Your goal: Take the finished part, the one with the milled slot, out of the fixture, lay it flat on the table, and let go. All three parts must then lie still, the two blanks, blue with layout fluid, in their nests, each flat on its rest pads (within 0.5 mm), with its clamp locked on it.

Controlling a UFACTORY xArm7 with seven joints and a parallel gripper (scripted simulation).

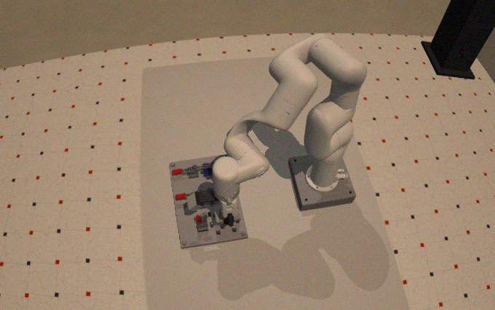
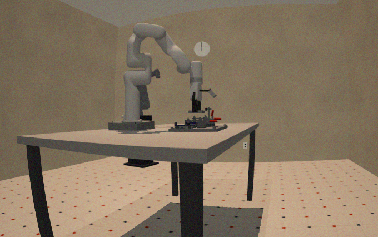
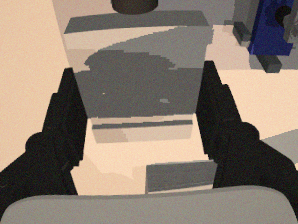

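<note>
My gripper is now 10 mm past the grey finished part and 10 mm above it. Also, from my hand: grey fixture plate 100 mm to the right, 100 mm below, 70 mm ahead.
</note>
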